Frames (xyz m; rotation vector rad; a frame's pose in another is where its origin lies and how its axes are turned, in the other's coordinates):
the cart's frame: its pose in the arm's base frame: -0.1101 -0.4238 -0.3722 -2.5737 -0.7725 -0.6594
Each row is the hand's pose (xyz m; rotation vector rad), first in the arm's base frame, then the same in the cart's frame.
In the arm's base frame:
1: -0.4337 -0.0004 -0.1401 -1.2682 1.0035 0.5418
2: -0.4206 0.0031 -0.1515 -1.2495 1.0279 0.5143
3: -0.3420 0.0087 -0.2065 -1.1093 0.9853 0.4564
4: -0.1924 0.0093 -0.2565 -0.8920 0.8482 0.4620
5: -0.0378 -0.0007 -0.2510 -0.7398 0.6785 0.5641
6: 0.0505 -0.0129 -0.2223 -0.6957 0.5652 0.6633
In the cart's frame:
1: 0.0590 -0.5700 -0.0974 1.1310 -0.2139 1.8665
2: 0.0641 -0.5626 -0.0822 1.1300 -0.1761 1.8888
3: 0.0954 -0.5090 -0.0088 1.2814 -0.0674 1.8775
4: 0.1798 -0.4108 0.0813 1.5739 -0.0070 1.7960
5: 0.2930 -0.3132 0.1225 1.8335 -0.0939 1.6651
6: 0.3685 -0.2578 0.1219 1.9457 -0.2169 1.5643

